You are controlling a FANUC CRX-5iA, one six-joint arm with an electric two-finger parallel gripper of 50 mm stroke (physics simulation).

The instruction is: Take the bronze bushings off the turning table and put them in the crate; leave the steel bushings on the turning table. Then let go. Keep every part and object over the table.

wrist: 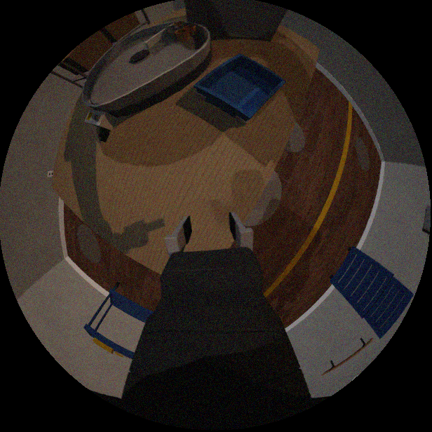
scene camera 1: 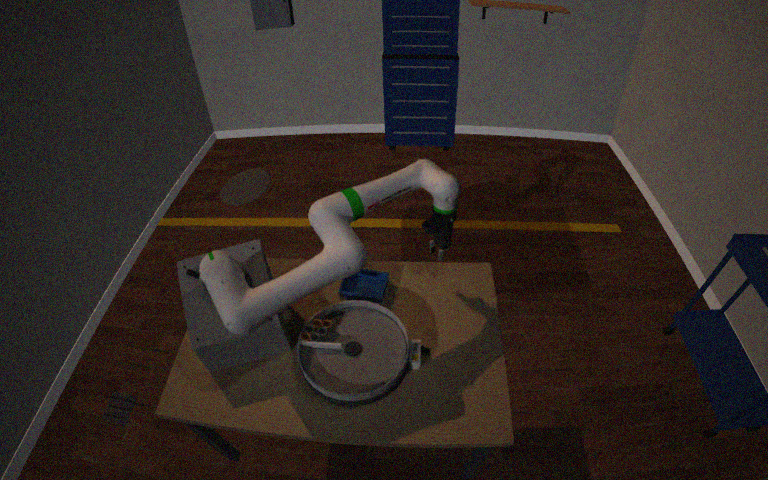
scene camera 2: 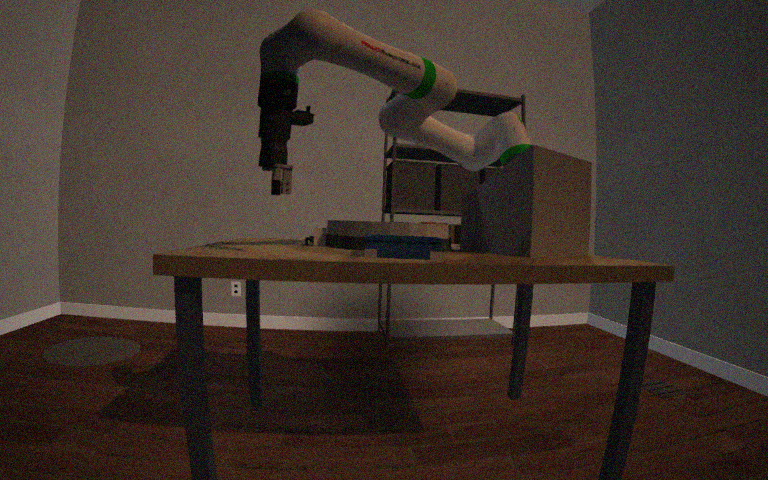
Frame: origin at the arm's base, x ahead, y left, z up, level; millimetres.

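Seen in the pictures: gripper, between the fingertips: (scene camera 1: 436, 256) (scene camera 2: 280, 194); arm's base, origin of its link: (scene camera 2: 525, 175).
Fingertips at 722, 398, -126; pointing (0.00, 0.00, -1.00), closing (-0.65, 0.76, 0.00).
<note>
Pixels of each thing's top centre, then the offset from my fingertips to it, as dx, dy, dz. "spot": a spot on its surface instead.
- blue crate, centre of its top: (scene camera 2: 403, 236) (scene camera 1: 363, 282) -293, -115, -91
- white bar, a spot on its surface: (scene camera 1: 321, 344) spot: -373, -469, -59
- dark hub, centre of its top: (scene camera 1: 352, 348) -258, -449, -80
- small white device, a spot on its surface: (scene camera 1: 415, 355) spot: -22, -439, -82
My gripper (scene camera 1: 436, 252) (scene camera 2: 281, 193) (wrist: 209, 221) is open and empty, pointing down high above the table, beyond the crate and turning table on the side away from the robot base. The turning table (scene camera 1: 379, 339) (scene camera 2: 390, 228) (wrist: 165, 67) is a round grey disc with a raised rim. A cluster of bushings (scene camera 1: 320, 326) (wrist: 186, 33) sits on it beside the white bar, near the robot base. Orange-brown bronze rings show there; the dim light blurs steel ones and the exact number. The blue crate (scene camera 1: 370, 296) (scene camera 2: 404, 247) (wrist: 223, 103) stands beside the turning table; I can make out no bushing in it.
The white bar (scene camera 1: 321, 344) reaches from the rim to the dark hub (scene camera 1: 352, 348). A small white device (scene camera 1: 415, 355) (wrist: 93, 118) stands by the rim. The robot's base block (scene camera 2: 560, 203) stands on the wooden table (scene camera 1: 447, 277) (scene camera 2: 339, 272). The forearm partly overlaps the crate in scene camera 1.
</note>
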